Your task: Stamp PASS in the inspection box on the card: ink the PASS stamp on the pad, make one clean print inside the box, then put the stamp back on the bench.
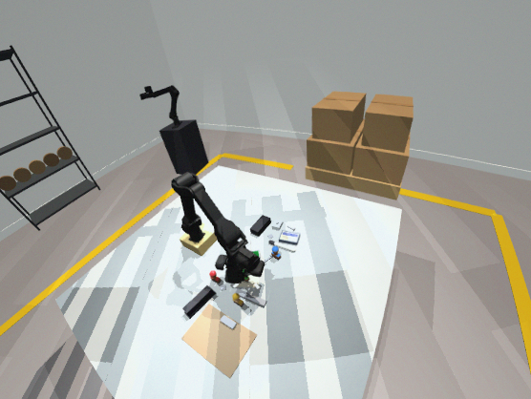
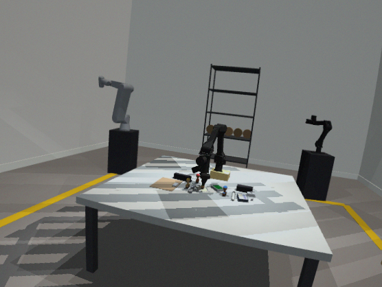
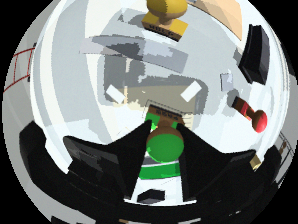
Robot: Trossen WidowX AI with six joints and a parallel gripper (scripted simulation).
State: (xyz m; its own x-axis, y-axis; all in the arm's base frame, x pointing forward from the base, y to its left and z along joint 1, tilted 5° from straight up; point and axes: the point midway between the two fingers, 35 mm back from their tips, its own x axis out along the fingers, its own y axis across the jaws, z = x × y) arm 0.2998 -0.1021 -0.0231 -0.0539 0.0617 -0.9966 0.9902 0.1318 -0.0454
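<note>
Right now the white card is 30 mm below my gripper tip and 10 mm ahead of it. The rest, counted from my gripper tip: yellow-knobbed stamp (100 mm to the right, 20 mm ahead); then grey bar (70 mm to the right, 60 mm ahead, 20 mm below); then green-knobbed stamp (right at my gripper tip).
</note>
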